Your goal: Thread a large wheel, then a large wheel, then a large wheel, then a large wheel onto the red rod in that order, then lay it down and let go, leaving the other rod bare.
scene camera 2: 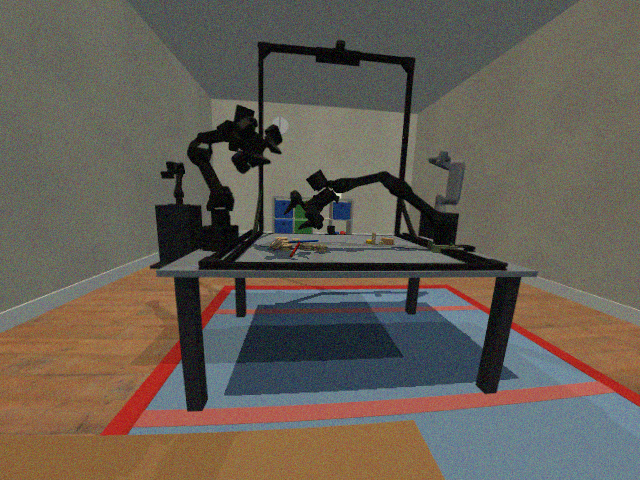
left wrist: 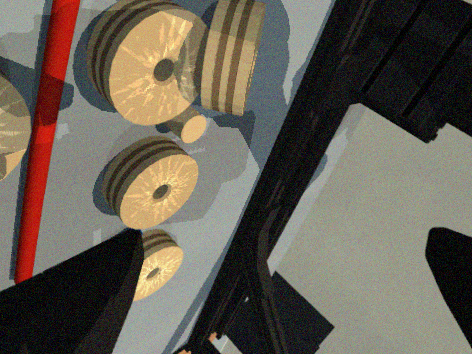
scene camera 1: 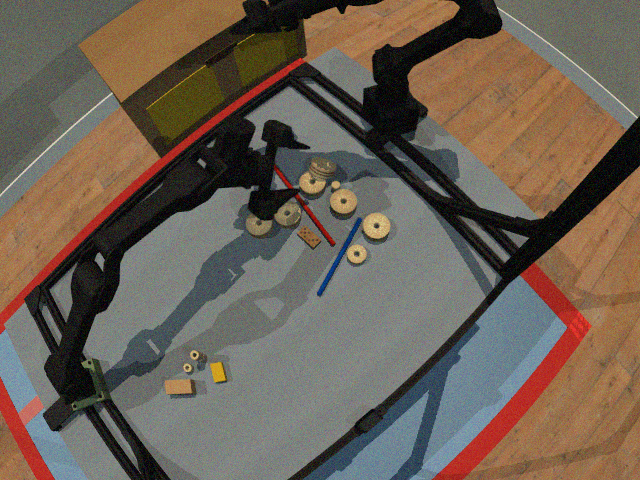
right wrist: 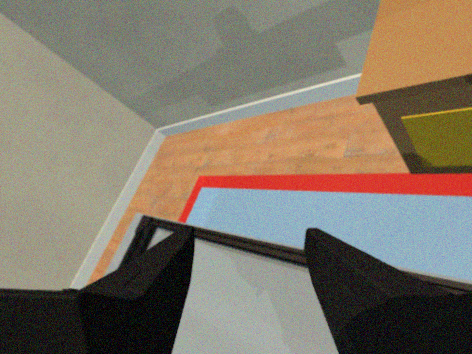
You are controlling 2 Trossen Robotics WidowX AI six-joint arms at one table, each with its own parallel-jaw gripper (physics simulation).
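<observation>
The red rod lies bare on the grey table, and its end shows in the left wrist view. The blue rod lies bare to its right. Large wooden wheels lie flat around them: two left of the red rod and three to the right. Another wheel stands on edge. My left gripper is open and empty, hovering over the red rod's upper part. My right gripper is open and empty, raised high beyond the table's far edge.
A smaller wheel, a short peg and a brown perforated block lie among the wheels. A tan block, a yellow block and two small rings lie at the lower left. A black frame rail borders the table.
</observation>
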